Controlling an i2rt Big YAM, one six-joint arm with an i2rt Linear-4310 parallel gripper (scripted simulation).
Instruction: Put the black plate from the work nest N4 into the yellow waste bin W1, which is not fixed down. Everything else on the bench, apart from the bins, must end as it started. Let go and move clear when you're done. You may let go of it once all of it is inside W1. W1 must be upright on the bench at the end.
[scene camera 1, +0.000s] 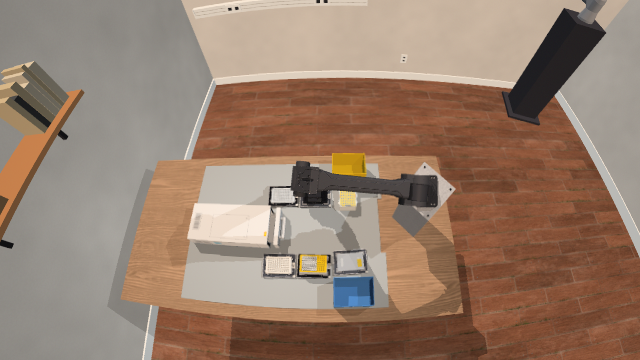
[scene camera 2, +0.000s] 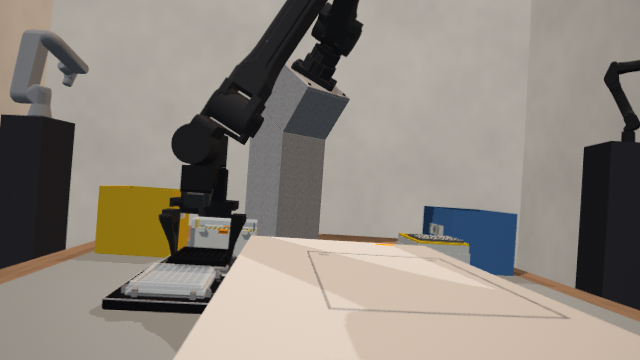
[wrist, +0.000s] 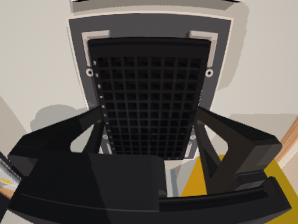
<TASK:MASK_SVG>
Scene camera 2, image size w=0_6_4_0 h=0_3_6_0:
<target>my gripper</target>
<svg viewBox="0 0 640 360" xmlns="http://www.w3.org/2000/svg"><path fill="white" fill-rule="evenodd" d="M170 198L169 206L179 206L179 209L163 209L162 214L159 214L159 220L169 242L171 255L177 252L180 213L198 214L200 217L231 218L228 246L228 263L230 263L235 243L247 220L246 214L232 214L232 211L239 209L239 201L211 201L209 207L199 209L188 208L188 206L183 204L181 197Z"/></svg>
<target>white plate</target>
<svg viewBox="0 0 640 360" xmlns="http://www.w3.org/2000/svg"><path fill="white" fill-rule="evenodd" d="M124 295L131 295L132 287L138 287L138 296L190 299L190 291L196 290L196 299L204 299L207 288L211 287L215 279L216 271L214 271L212 266L155 263L129 281Z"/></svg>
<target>blue bin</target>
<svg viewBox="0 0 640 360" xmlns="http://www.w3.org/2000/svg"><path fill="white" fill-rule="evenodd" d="M424 206L423 235L442 235L463 240L470 247L470 265L493 275L513 276L517 214L478 209Z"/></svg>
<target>yellow waste bin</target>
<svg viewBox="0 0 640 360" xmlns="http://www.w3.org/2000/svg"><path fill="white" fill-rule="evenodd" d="M181 213L177 251L187 246L189 214ZM99 186L95 253L163 258L171 254L168 240L158 217L159 214L162 214L163 209L179 209L179 206L170 207L169 204L170 198L181 197L180 189L141 186Z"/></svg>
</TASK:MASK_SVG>
